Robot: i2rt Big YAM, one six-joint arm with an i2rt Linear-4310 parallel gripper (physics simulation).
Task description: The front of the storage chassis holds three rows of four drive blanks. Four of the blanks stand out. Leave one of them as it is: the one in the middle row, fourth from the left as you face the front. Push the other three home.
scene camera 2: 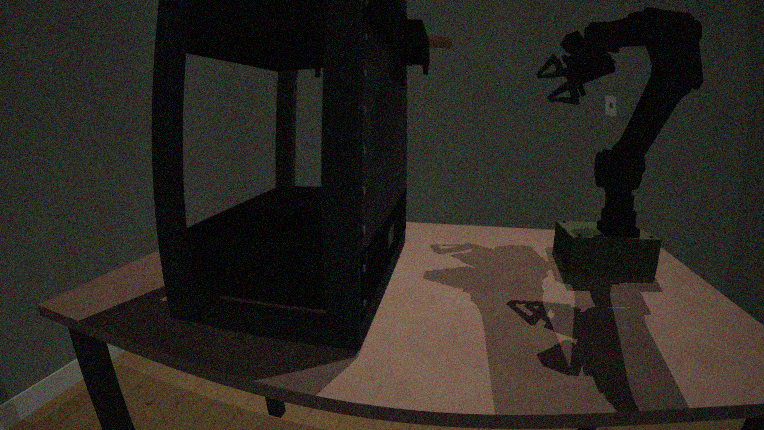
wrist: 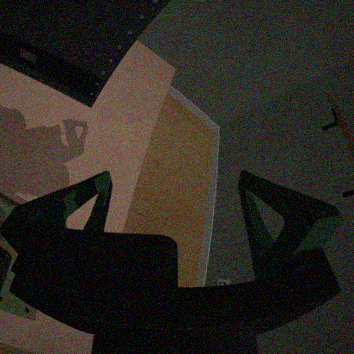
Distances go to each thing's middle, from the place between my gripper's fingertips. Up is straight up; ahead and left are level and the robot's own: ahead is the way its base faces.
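There is the black rack (scene camera 2: pixel 334 248), and my hand is 400 mm to the right of it, 390 mm short of it and 80 mm above it.
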